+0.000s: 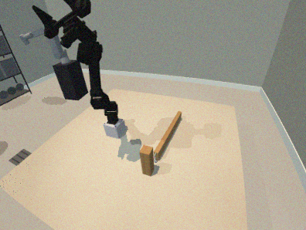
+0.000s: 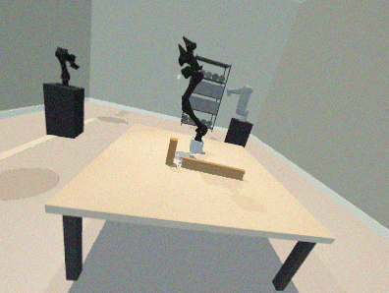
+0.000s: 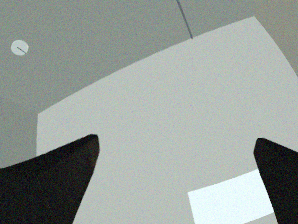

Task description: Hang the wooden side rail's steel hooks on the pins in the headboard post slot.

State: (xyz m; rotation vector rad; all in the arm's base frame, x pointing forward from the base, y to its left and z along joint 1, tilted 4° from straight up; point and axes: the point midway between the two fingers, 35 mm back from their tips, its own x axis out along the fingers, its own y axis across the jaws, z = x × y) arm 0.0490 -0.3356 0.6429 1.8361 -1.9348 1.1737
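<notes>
Now: gripper tip 700 mm above the wooden headboard post, 250 mm short of it and 50 mm to the right of it.
</notes>
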